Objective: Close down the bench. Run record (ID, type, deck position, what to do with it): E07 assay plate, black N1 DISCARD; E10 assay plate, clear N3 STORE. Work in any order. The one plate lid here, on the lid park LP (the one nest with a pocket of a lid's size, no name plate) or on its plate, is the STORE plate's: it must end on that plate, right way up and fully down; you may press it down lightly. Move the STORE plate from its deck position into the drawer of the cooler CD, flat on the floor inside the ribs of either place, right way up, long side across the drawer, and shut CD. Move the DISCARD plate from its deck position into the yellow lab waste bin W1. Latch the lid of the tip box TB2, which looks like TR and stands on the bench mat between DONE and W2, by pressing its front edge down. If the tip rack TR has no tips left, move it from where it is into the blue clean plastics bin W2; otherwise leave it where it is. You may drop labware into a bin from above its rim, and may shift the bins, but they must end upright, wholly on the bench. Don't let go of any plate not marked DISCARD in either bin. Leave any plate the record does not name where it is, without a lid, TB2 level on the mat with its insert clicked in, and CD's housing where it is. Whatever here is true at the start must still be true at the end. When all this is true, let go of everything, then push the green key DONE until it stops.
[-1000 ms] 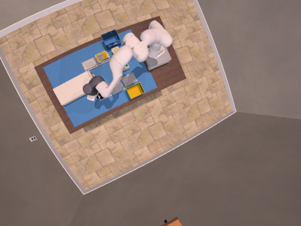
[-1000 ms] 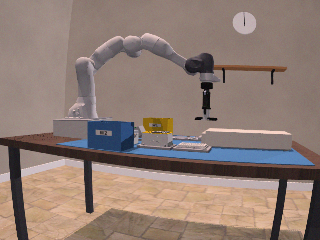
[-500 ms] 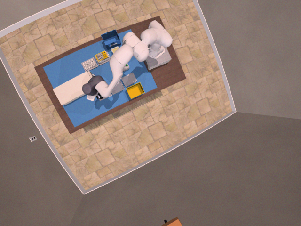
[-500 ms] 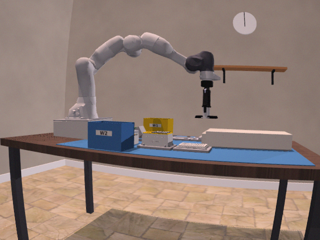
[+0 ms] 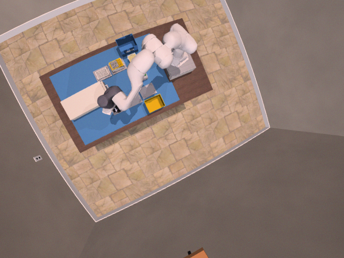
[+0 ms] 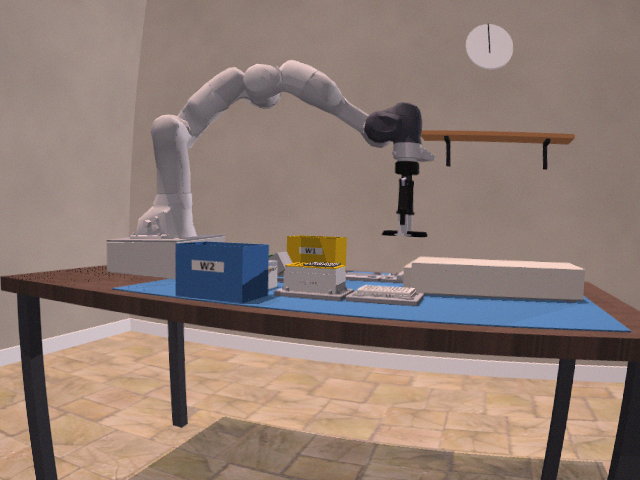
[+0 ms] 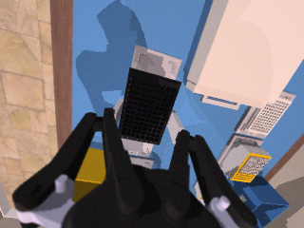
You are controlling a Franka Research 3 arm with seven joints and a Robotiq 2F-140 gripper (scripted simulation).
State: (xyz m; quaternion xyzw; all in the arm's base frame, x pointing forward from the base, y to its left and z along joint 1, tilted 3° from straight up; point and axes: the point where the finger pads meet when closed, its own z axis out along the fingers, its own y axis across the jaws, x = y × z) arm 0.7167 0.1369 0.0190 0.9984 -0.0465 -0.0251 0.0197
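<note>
My hand is 32 cm past the yellow bin W1, 16 cm to the right of it and 13 cm above it. Also, from my hand: nest N1: 16 cm below, 2 cm ahead, 1 cm to the right; then grey nest N3: 16 cm below, 15 cm behind, 1 cm to the left; then black plate: 2 cm below.
</note>
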